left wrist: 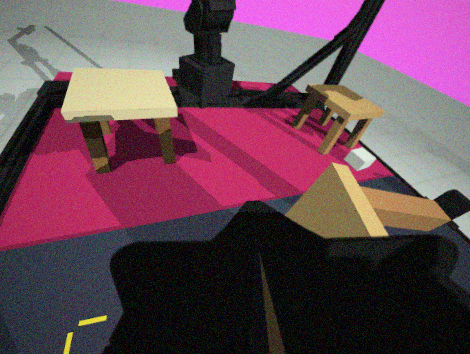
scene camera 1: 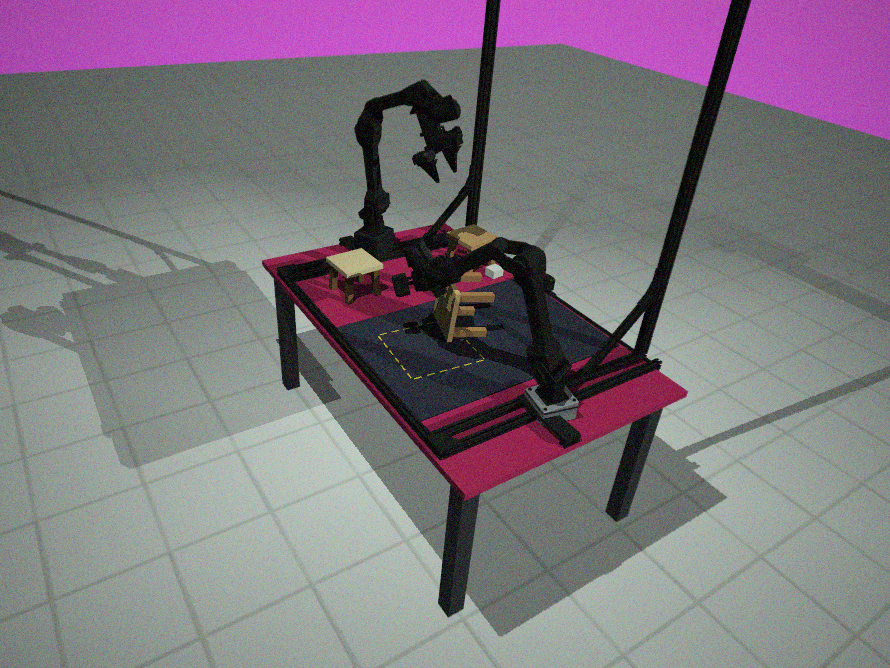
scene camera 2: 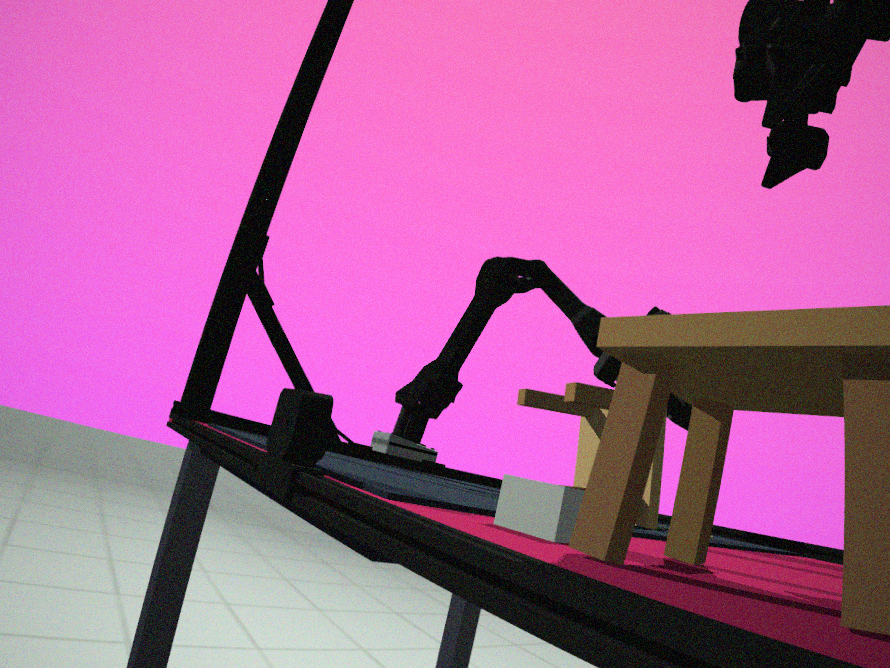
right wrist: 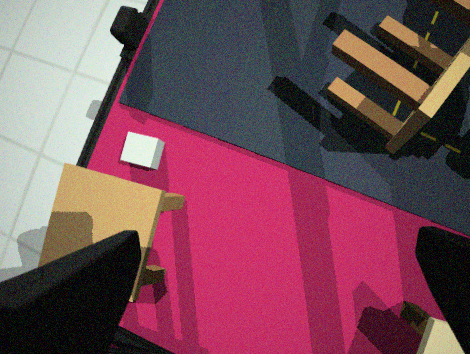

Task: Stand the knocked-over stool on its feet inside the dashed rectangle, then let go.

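Seen in the pictures: left gripper, fingertip midpoint: [left wrist: 253,208] [scene camera 2: 682,409]; right gripper, fingertip midpoint: [scene camera 1: 446,177] [scene camera 2: 766,158] [right wrist: 279,243]; left arm's base, link origin: [scene camera 1: 551,394] [scene camera 2: 405,440]; right arm's base, link origin: [left wrist: 207,60] [scene camera 1: 373,230].
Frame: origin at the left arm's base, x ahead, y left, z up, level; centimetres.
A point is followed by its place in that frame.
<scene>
The knocked-over wooden stool [scene camera 1: 458,316] {x 47.2, y 5.6, z -4.1 cm} [left wrist: 339,205] {x 47.7, y 11.5, z 10.3 cm} [right wrist: 367,63] {x 48.8, y 3.2, z 9.7 cm} lies on its side on the dark mat [scene camera 1: 472,394] {x 11.2, y 16.6, z -4.7 cm}, its seat toward the dashed yellow rectangle [scene camera 1: 445,370] [left wrist: 91,320] and its legs pointing away. It rests at the rectangle's far edge. In scene camera 2 the stool [scene camera 2: 568,400] {x 47.6, y -0.6, z 7.3 cm} is partly hidden. My left gripper [scene camera 1: 423,294] {x 47.3, y 18.1, z 10.7 cm} [left wrist: 253,208] {x 47.3, y 18.1, z 10.7 cm} is shut and empty, low over the mat just beside the stool's seat. My right gripper [scene camera 1: 440,159] is open and empty, high above the back of the table.
A pale upright stool [scene camera 1: 354,264] {x 68.8, y 32.6, z 6.0 cm} [left wrist: 118,93] {x 68.8, y 31.8, z 6.0 cm} stands at the back left. A brown upright stool [scene camera 1: 473,237] {x 77.9, y -11.9, z 6.1 cm} [scene camera 2: 688,398] {x 72.8, y -10.8, z 4.6 cm} [left wrist: 346,105] {x 75.3, y -9.7, z 6.1 cm} [right wrist: 104,204] {x 76.7, y -13.4, z 6.1 cm} stands at the back, with a white block [scene camera 1: 493,271] {x 67.7, y -15.8, z -2.4 cm} [scene camera 2: 535,506] {x 71.0, y -19.3, z -3.5 cm} [left wrist: 359,159] {x 68.3, y -15.3, z -2.6 cm} [right wrist: 142,149] {x 69.5, y -16.8, z -2.1 cm} beside it. Black frame posts rise behind.
</scene>
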